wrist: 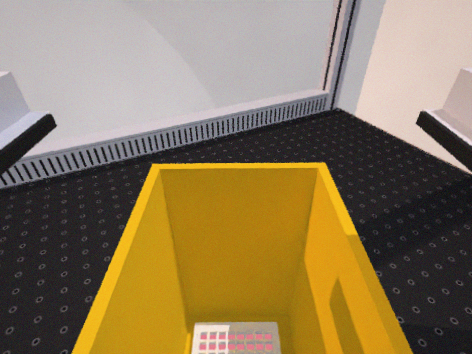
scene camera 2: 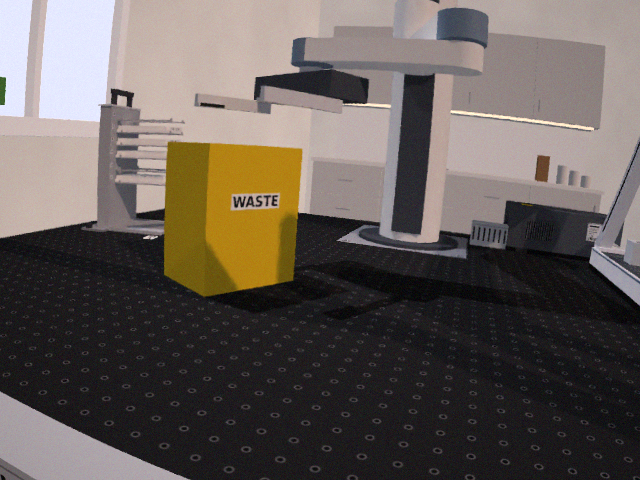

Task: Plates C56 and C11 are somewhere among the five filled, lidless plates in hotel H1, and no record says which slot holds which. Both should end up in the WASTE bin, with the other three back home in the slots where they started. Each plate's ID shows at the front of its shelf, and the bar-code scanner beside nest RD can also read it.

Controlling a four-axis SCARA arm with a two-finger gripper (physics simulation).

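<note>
My gripper is open and empty, with its fingers spread wide above the yellow WASTE bin. A white plate with pink-filled wells lies low inside the bin in the wrist view; part of it is cut off by the lower edge and no ID shows. A grey hotel stands behind the bin at the left in the scene view. Several pale plates sit in its slots, their right ends partly hidden by the bin. Their IDs cannot be read, nor can the hotel's name.
The arm's white column stands right of the bin. A small slotted grey block and a dark box stand beyond it. A pale-framed structure is at the right edge. A slotted vent strip runs behind the bin.
</note>
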